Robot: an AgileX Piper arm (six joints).
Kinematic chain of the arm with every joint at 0, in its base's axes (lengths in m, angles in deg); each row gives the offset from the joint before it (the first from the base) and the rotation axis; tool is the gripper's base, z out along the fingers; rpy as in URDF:
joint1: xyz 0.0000 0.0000 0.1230 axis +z
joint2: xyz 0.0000 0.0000 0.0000 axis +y
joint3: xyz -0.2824 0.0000 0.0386 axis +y
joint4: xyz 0.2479 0.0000 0.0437 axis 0.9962 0 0.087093
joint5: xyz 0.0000 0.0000 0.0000 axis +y
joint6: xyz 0.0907 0.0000 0.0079 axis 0.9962 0 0.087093
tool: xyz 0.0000 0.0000 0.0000 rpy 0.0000 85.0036 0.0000
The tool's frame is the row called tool.
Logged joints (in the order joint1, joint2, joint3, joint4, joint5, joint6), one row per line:
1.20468, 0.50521, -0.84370, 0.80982, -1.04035, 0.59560
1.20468, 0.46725, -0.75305, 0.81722, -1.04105, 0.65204
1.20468, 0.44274, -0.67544, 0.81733, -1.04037, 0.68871
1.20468, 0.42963, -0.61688, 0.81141, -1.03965, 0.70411
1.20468, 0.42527, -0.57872, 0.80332, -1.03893, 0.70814
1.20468, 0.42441, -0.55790, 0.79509, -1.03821, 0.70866
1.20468, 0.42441, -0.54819, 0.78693, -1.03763, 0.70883
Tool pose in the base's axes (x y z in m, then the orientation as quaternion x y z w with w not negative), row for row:
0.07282, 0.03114, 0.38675, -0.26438, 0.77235, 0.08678, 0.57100
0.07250, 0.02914, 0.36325, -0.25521, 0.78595, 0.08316, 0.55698
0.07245, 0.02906, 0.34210, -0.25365, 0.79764, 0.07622, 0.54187
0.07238, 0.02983, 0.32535, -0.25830, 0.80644, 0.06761, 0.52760
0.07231, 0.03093, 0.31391, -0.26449, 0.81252, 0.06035, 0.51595
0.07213, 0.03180, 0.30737, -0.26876, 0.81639, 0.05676, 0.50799
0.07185, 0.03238, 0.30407, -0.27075, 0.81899, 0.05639, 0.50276
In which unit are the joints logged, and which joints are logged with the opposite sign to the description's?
The joints are logged in radians. Opposite sign: joint4, joint5.
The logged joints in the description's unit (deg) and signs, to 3 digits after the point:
69.023, 28.946, -48.340, -46.399, 59.608, 34.125
69.023, 26.771, -43.147, -46.823, 59.648, 37.359
69.023, 25.367, -38.700, -46.830, 59.609, 39.460
69.023, 24.616, -35.345, -46.490, 59.568, 40.343
69.023, 24.366, -33.158, -46.027, 59.526, 40.573
69.023, 24.317, -31.965, -45.555, 59.485, 40.603
69.023, 24.317, -31.409, -45.088, 59.452, 40.613

